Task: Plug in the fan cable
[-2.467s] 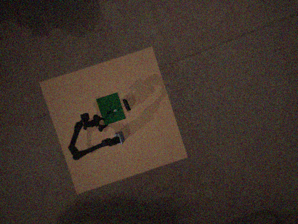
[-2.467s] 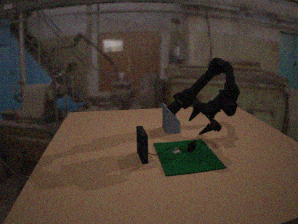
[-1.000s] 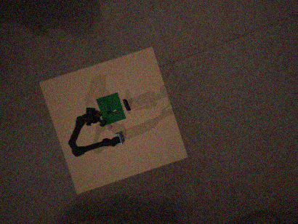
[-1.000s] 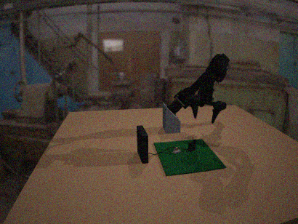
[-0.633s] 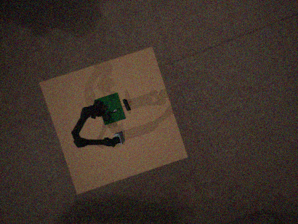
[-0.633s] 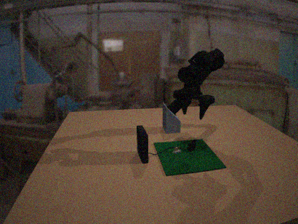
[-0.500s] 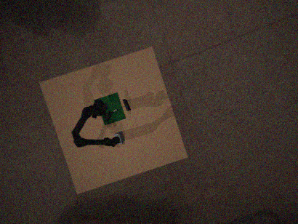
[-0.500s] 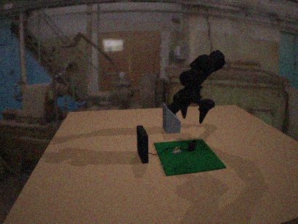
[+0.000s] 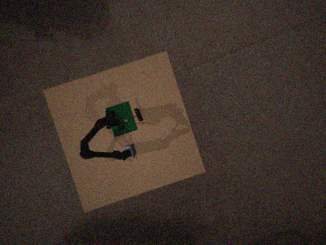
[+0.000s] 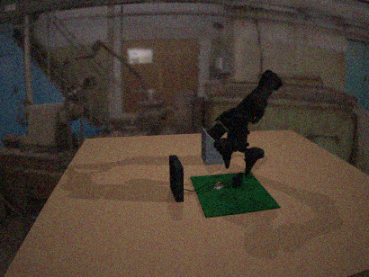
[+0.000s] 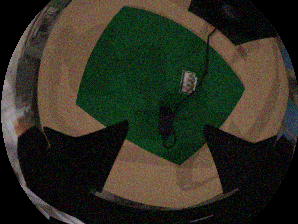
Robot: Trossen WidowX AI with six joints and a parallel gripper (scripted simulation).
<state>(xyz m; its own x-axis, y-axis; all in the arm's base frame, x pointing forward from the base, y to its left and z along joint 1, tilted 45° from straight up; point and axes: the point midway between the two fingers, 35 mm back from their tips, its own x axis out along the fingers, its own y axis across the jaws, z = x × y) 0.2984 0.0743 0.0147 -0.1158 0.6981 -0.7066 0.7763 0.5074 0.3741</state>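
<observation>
The dark plug is 4 cm below my gripper tip, 1 cm to the left of it and 1 cm behind it. From my gripper tip the other things lie so: green board: 8 cm below, 3 cm ahead, 2 cm to the right; then black fan: 20 cm to the right, 3 cm ahead; then white fan header: 6 cm to the right, 6 cm below.
</observation>
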